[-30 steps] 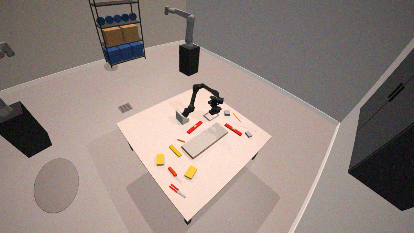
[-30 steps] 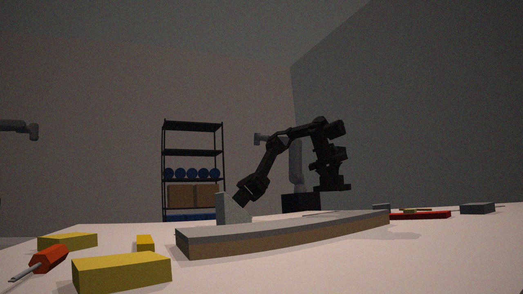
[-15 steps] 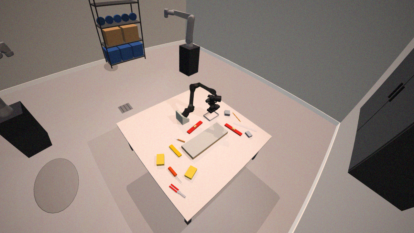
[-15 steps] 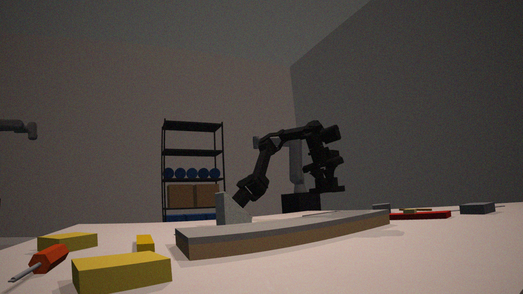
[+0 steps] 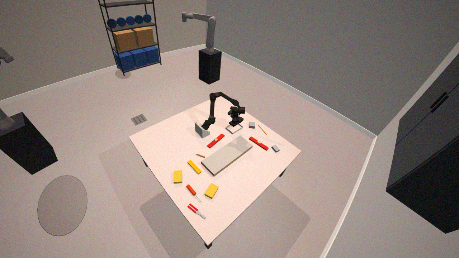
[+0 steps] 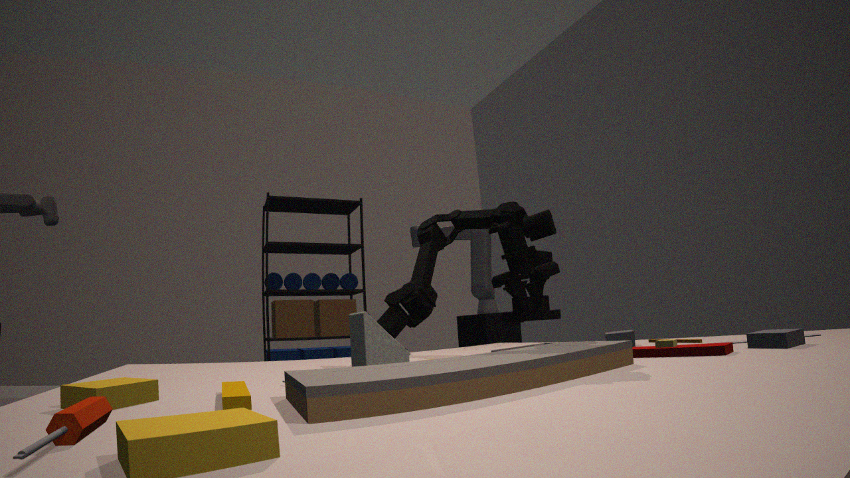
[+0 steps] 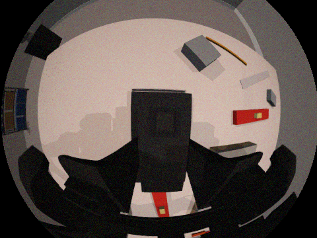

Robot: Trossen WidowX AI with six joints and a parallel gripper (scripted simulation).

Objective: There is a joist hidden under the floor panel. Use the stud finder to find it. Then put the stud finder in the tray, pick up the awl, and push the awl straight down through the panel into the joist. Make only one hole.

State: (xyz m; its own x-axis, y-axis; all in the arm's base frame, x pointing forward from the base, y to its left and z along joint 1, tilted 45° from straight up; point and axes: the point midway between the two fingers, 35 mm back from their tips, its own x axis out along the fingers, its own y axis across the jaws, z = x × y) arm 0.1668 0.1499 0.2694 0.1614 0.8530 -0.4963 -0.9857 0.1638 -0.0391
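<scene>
The grey tray is 1 cm to the right of my gripper tip and 10 cm below it. The rest, counted from my gripper tip: stud finder (1 cm to the left, 2 cm above); then awl (1 cm behind, 55 cm to the right, 10 cm below); then pencil (24 cm ahead, 21 cm to the left, 11 cm below).
</scene>
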